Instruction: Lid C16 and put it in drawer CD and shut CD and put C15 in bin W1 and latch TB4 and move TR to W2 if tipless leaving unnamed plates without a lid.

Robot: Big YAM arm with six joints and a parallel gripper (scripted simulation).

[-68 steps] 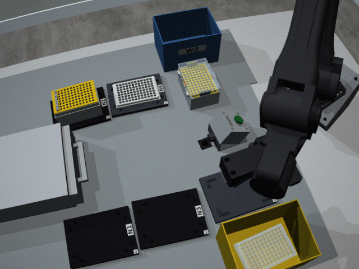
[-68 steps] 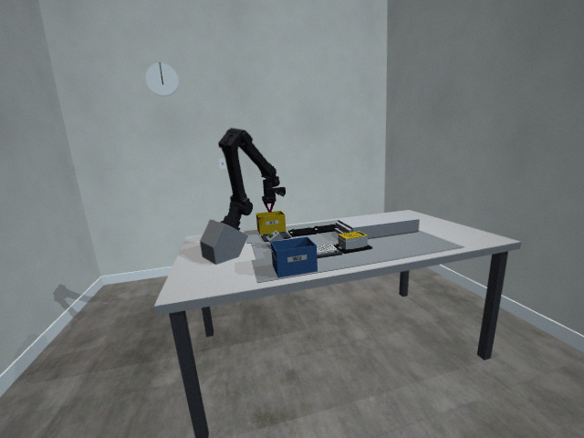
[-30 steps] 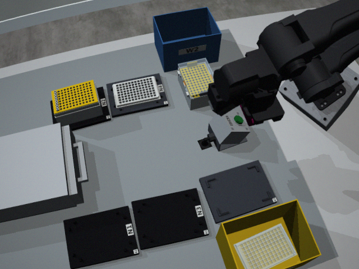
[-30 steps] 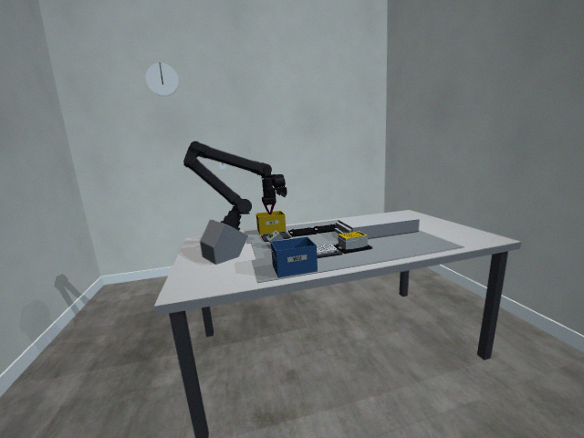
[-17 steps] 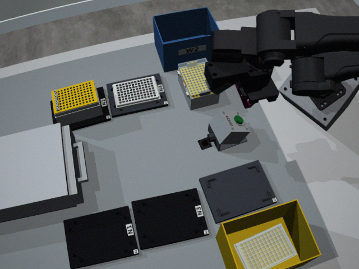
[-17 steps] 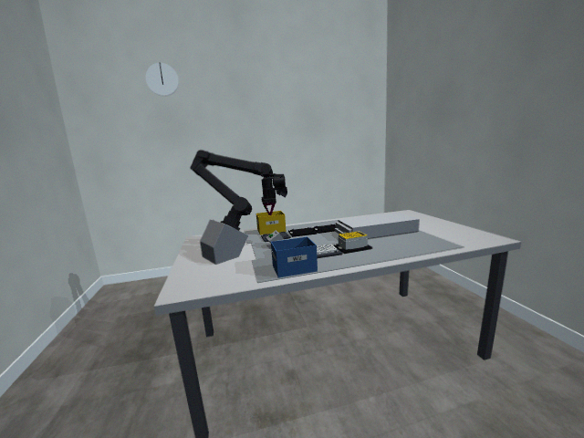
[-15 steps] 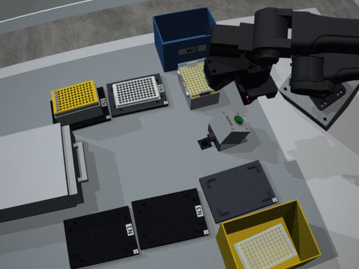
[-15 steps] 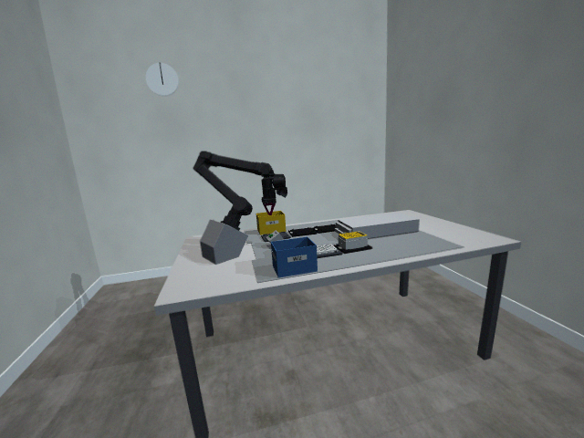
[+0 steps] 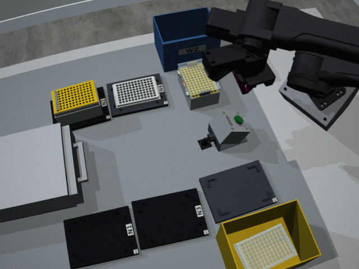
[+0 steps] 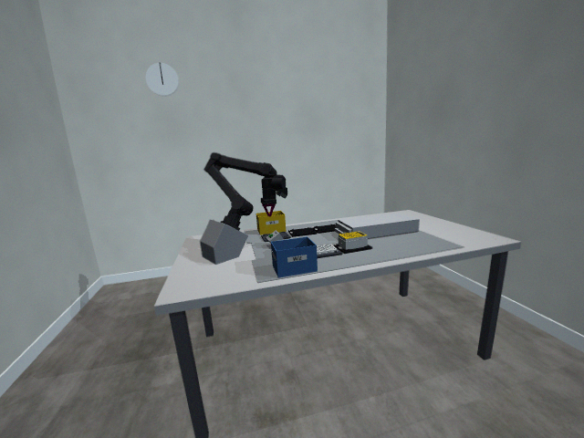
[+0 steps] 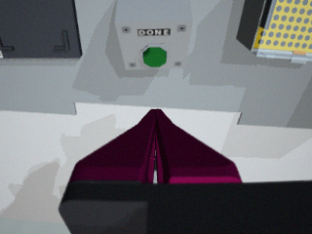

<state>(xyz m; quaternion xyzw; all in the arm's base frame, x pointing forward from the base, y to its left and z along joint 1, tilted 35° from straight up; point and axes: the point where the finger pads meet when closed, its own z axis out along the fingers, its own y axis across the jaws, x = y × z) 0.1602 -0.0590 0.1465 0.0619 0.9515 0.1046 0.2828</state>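
My gripper is now 120 mm above the green DONE key. Also, from my hand: nest N3: 260 mm ahead, 150 mm to the left, 180 mm below; then lid park: 70 mm ahead, 150 mm to the left, 180 mm below; then white plate: 200 mm ahead, 230 mm to the right, 170 mm below.
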